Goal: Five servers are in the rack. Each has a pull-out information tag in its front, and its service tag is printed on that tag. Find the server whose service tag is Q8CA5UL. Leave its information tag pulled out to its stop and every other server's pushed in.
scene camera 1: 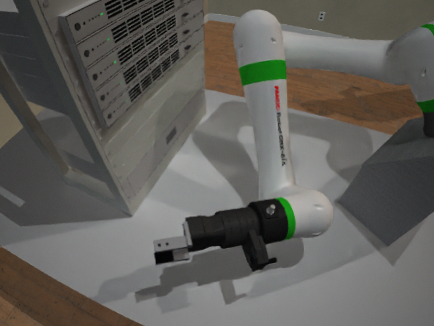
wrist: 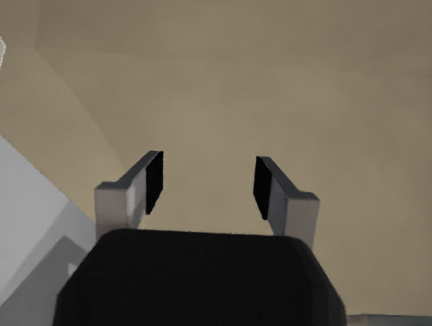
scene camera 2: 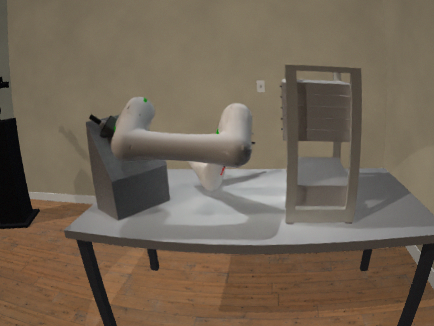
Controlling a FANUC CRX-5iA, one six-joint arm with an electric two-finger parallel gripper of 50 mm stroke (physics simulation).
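Places are measured from the arm's base along level axes (x right, y ahead, z up), in millimetres.
Where they show: gripper, fingertip midpoint: (scene camera 1: 154,253) (wrist: 208,173) (scene camera 2: 253,137).
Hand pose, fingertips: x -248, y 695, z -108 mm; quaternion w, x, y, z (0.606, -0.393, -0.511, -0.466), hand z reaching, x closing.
Observation:
After its pixels a point has its place.
The rack (scene camera 1: 150,150) {y 766, x 68, z -179 mm} (scene camera 2: 291,175) {y 639, x 404, z -120 mm} holds five flat grey servers (scene camera 1: 107,75) {y 781, x -4, z 104 mm} (scene camera 2: 325,112) {y 772, x 429, z 117 mm} stacked in its upper part. Their fronts show vent slots, small green lights and dark handles at the right. I cannot make out any information tag in the fronts, and no service tag is readable. My gripper (scene camera 1: 162,252) {y 695, x -248, z -108 mm} (wrist: 208,173) {y 695, x -248, z -108 mm} is open and empty. In scene camera 1 it is in front of the rack, lower in the picture than the servers, pointing left past the rack. In scene camera 2 the arm hides it. The wrist view shows plain wall between the fingers, and no server front.
The rack stands on a grey table (scene camera 2: 210,240) {y 315, x 432, z -325 mm}. The arm (scene camera 1: 270,125) {y 453, x 48, z -67 mm} (scene camera 2: 185,147) {y 259, x 352, z 10 mm} reaches from a dark grey wedge-shaped base (scene camera 1: 390,185) {y 151, x -82, z -138 mm} (scene camera 2: 140,192) {y 66, x 87, z -235 mm} on the same table. A black stand (scene camera 2: 12,170) is on the floor at the far left in scene camera 2.

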